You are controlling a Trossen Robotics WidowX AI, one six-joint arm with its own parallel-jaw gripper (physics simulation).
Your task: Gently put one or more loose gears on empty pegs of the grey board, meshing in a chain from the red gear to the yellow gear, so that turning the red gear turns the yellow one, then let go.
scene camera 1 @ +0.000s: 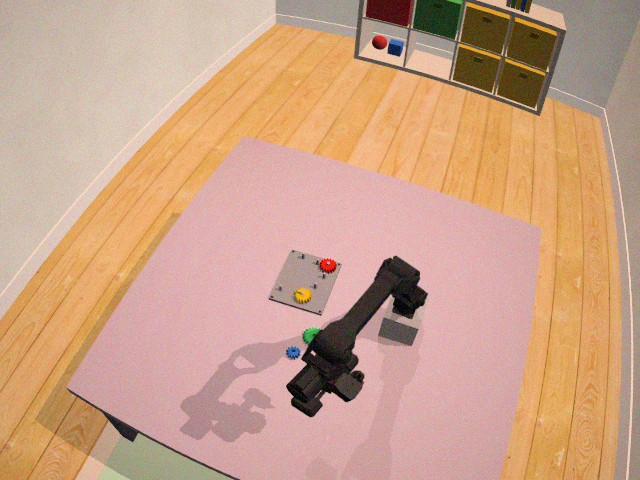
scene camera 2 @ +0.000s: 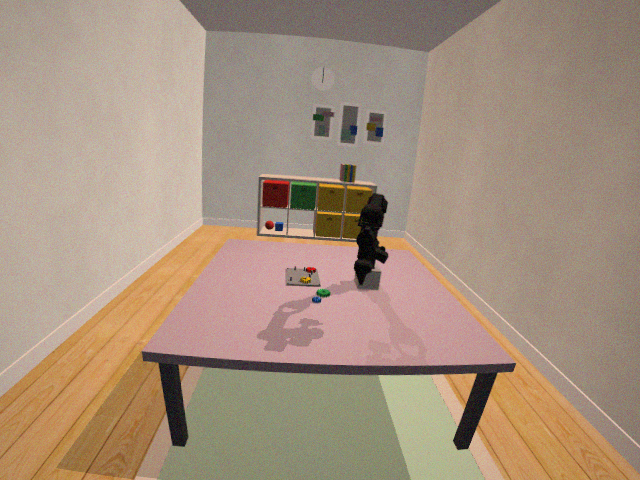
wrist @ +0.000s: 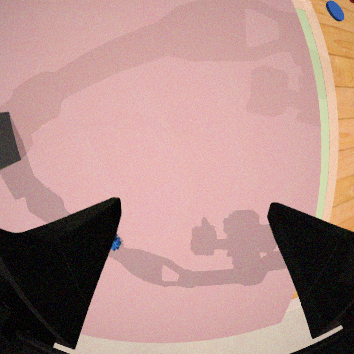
The gripper [scene camera 1: 323,395] is open, with nothing in its grasp. Also in view: a grey board [scene camera 1: 297,273].
The gripper also shows in the wrist view [wrist: 198,208].
